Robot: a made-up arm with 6 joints. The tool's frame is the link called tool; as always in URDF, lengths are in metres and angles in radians. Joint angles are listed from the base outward. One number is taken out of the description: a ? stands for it. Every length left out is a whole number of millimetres.
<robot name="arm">
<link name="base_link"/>
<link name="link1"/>
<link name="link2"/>
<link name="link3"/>
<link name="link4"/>
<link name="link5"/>
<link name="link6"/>
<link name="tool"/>
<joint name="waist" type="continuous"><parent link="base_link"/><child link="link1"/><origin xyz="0 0 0.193"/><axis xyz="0 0 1"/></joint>
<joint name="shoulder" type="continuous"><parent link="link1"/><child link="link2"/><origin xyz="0 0.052 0"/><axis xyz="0 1 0"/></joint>
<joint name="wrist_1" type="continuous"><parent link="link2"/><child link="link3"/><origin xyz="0 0 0.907"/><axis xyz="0 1 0"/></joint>
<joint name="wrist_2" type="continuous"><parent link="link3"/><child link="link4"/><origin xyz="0 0 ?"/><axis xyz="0 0 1"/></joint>
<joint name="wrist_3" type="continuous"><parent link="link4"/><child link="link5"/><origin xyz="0 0 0"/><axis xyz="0 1 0"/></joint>
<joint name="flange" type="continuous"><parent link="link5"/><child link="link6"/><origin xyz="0 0 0.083"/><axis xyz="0 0 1"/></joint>
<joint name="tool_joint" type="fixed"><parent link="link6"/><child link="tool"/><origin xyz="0 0 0"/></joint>
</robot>
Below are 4 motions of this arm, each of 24 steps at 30 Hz.
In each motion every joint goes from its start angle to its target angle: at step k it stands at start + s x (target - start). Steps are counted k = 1, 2, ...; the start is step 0. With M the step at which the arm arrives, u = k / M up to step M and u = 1 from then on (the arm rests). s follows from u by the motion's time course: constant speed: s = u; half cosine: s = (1 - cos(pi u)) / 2; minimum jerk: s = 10 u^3 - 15 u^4 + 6 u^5.
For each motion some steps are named. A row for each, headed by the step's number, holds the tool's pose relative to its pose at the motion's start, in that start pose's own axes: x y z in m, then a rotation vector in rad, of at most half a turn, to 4 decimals.
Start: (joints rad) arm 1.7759 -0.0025 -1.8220 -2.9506 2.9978 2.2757
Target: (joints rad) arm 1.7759 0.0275 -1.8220 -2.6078 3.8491 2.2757
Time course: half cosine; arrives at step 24
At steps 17, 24:
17: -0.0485 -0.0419 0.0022 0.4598 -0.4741 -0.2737
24: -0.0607 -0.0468 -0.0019 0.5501 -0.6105 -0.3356

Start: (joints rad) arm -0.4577 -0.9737 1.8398 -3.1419 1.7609 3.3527
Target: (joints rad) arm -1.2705 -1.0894 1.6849 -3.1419 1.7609 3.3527
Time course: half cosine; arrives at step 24
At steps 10, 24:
10: 0.0044 0.1041 0.0409 -0.2596 -0.0461 -0.1766
24: 0.0736 0.3289 0.0238 -0.7369 -0.1032 -0.4197

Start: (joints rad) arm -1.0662 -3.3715 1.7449 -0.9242 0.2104 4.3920
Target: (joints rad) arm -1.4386 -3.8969 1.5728 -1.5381 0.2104 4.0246
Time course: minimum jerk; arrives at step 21
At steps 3, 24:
3: 0.0080 -0.0056 -0.0131 0.0124 0.0153 -0.0203
24: 0.2635 0.0483 -0.6404 0.1984 0.8238 -0.6570

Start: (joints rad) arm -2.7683 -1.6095 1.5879 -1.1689 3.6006 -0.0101
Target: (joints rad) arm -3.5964 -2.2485 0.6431 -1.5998 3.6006 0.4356
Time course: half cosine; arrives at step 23
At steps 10, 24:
10: 0.2581 -0.0541 0.5240 -0.7426 -0.2450 0.3513
24: 0.2354 0.4430 1.4384 -1.8516 -0.5959 0.5459

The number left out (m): 0.702
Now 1 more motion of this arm.
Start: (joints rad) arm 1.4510 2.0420 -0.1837 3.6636 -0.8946 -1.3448
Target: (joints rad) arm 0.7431 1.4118 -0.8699 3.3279 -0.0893 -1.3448
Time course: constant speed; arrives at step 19
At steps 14, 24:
14: -0.0590 0.4712 -1.3225 -1.6974 0.0743 -0.2172
24: -0.0630 0.3067 -1.7783 -2.2807 -0.0176 -0.4284

